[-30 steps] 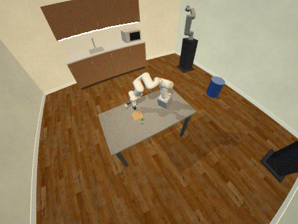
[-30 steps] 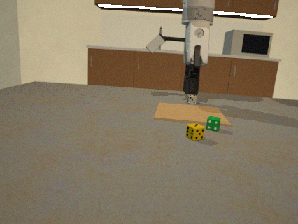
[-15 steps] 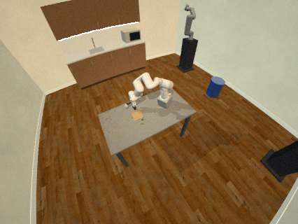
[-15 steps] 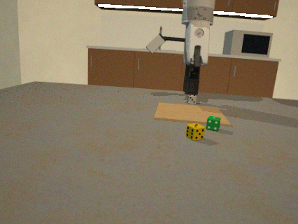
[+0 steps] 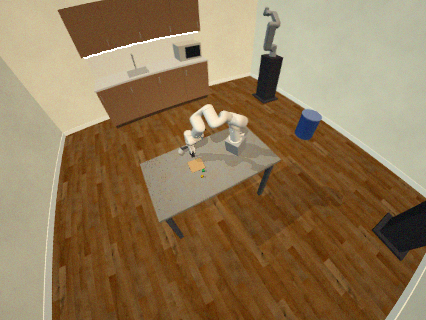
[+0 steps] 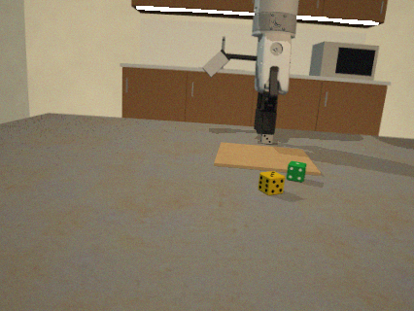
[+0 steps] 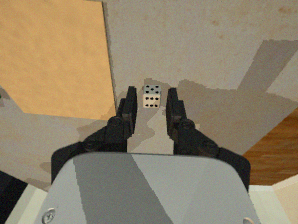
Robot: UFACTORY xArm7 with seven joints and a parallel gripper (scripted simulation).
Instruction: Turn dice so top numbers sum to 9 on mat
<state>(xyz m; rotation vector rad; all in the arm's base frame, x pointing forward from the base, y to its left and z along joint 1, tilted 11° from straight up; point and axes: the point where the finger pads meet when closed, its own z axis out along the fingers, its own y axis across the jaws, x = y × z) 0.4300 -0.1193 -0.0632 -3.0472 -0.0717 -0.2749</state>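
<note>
Right now the white die is 10 mm behind my hand and 30 mm below it. Also, from my hand: tan mat (10 mm ahead, 120 mm to the left, 40 mm below); then green die (20 mm behind, 210 mm to the left, 30 mm below); then yellow die (10 mm ahead, 270 mm to the left, 30 mm below).
</note>
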